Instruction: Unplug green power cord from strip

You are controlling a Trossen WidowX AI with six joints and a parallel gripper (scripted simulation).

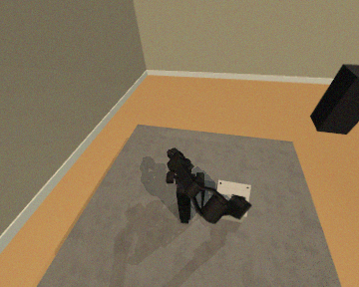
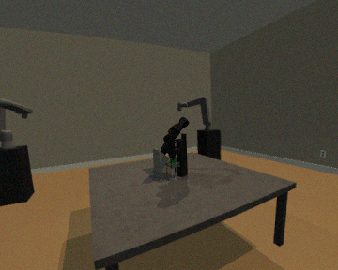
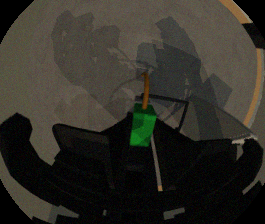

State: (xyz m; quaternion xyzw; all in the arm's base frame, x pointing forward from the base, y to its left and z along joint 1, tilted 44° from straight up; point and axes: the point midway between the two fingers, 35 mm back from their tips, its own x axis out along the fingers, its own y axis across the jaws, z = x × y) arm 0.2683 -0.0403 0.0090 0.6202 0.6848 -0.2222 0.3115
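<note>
Now: the green plug 3 cm to the left of my gripper tip and 1 cm behind it.
</note>
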